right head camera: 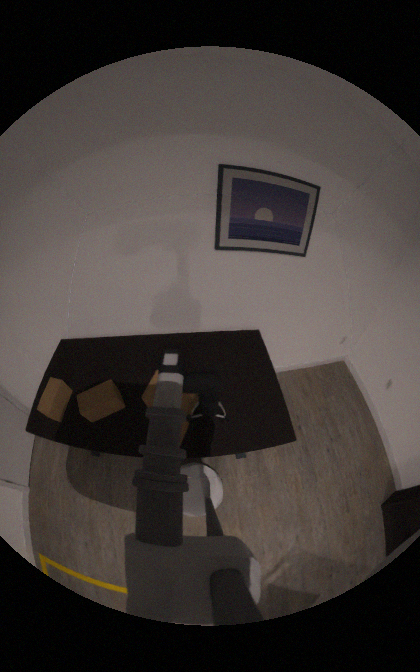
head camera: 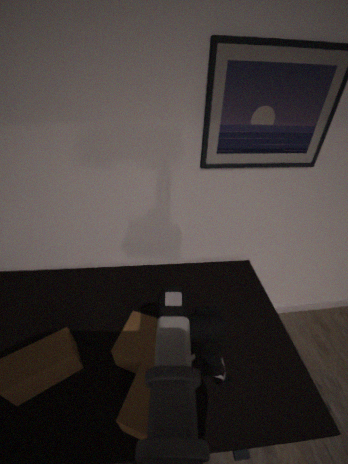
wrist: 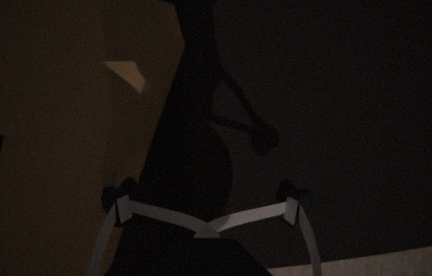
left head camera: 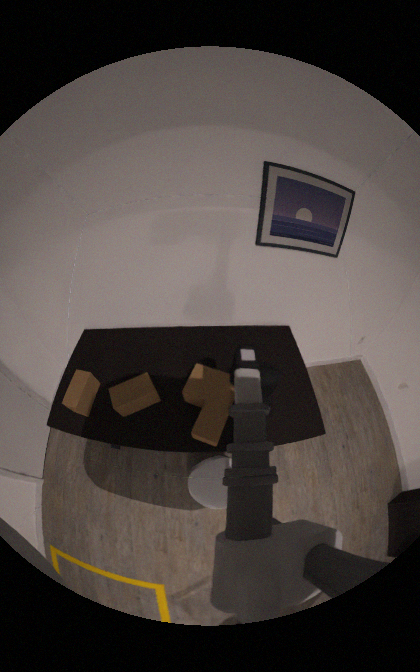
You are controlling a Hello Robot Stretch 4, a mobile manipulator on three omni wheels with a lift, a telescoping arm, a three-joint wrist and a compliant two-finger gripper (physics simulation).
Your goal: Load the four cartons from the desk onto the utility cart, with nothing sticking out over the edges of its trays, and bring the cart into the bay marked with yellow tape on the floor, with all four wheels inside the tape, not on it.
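Frame: origin at the robot's base, x right, y back, z down, level; millimetres.
Seen in the pictures: gripper, fingertip midpoint: (head camera: 201, 383) (wrist: 208, 195).
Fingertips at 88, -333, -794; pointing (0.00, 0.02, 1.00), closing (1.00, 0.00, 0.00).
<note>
Pixels of each thing's top centre, then the offset from my fingertips to it, as dx, dy, dz. Level surfaces: height alone.
- dark desk at its surface level: dz +102
- second carton at its top centre: (head camera: 36, 356) -529, -63, -16
- third carton at its top centre: (head camera: 136, 333) -215, -145, -16
- fourth carton at its top centre: (wrist: 58, 152) (head camera: 157, 367) -135, -39, -16
Four brown cartons stand or lie on the dark desk (head camera: 280, 400) (left head camera: 150, 350) (right head camera: 260, 415) (wrist: 350, 150). The leftmost carton (left head camera: 80, 392) (right head camera: 55, 399) is near the desk's left end. A second carton (head camera: 40, 367) (left head camera: 134, 395) (right head camera: 100, 401) is right of it. A third carton (head camera: 132, 345) (left head camera: 210, 385) and a fourth carton (left head camera: 212, 420) (head camera: 134, 407) are close together, partly hidden by my arm. My gripper (right head camera: 209, 414) (wrist: 208, 195) is open and empty above the desk, right of these two. In the wrist view its left finger overlaps a carton's edge. The utility cart is not recognizable.
Yellow floor tape (left head camera: 163, 600) (right head camera: 102, 585) shows at the lower left. A dark box-like object (left head camera: 407, 525) (right head camera: 402, 525) stands at the right edge. The wall behind the desk holds a framed picture (head camera: 275, 107) (left head camera: 307, 212) (right head camera: 267, 212). A pale round shape (left head camera: 210, 482) lies before the desk.
</note>
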